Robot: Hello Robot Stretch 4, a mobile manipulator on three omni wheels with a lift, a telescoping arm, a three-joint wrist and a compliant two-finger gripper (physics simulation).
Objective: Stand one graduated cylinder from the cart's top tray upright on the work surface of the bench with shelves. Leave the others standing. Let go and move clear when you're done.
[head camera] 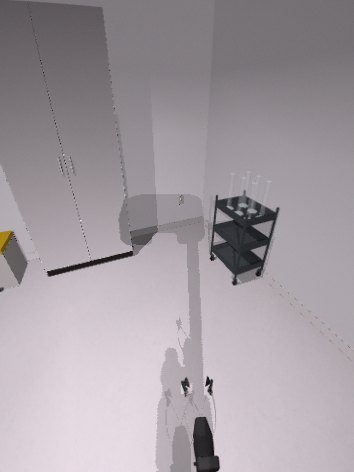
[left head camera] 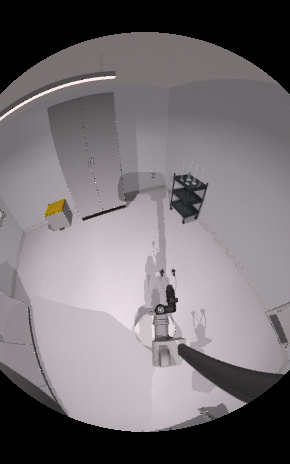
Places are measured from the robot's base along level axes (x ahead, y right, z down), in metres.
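Where they show: hand, its tool point: (head camera: 197, 382) (left head camera: 167, 270).
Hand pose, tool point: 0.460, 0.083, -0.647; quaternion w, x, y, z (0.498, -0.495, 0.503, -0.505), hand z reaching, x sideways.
Note:
Each offset is from my tool point to the top centre of the thing, as dx, dy, dz.
Several clear graduated cylinders @(+1.505, +0.454, -0.323) (head camera: 231, 191) @(+1.439, +0.662, -0.323) (left head camera: 196, 172) stand upright on the top tray of the dark three-shelf cart (head camera: 275, 220) (left head camera: 205, 194), in the right far part of both views by the right wall. My gripper (head camera: 197, 385) (left head camera: 168, 272) is open and empty, its two dark fingertips apart. It hangs over the floor near the bottom of the head view, well short of the cart. The bench with shelves cannot be made out in either view.
A tall grey cabinet (head camera: 70, 130) (left head camera: 92, 155) stands at the far left. A low white unit with a yellow top (head camera: 6, 241) (left head camera: 56, 207) is left of it. Shadows of my arm and head fall on the floor and far wall.

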